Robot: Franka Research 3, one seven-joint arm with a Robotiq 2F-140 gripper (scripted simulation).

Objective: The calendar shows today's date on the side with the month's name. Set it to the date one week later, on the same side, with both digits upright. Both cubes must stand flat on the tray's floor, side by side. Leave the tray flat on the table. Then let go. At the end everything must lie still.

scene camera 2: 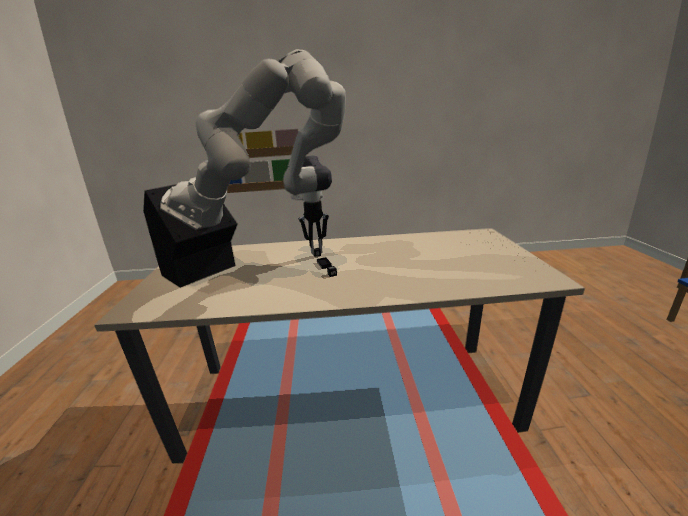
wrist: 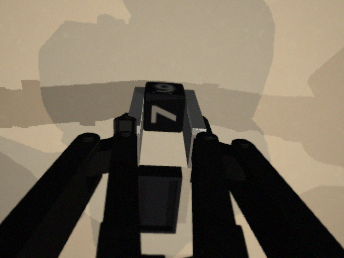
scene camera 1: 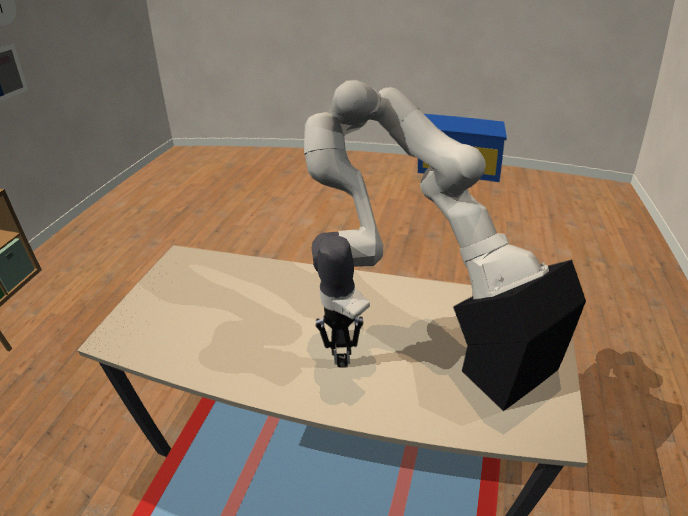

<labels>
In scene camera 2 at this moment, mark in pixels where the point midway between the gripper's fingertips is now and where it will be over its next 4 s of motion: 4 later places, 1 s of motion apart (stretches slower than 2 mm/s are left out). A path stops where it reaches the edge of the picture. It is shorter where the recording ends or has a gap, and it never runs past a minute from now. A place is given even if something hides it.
My gripper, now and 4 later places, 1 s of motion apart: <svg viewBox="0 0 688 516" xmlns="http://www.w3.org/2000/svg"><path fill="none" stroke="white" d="M316 253L316 253L315 234L314 228L314 225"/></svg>
</labels>
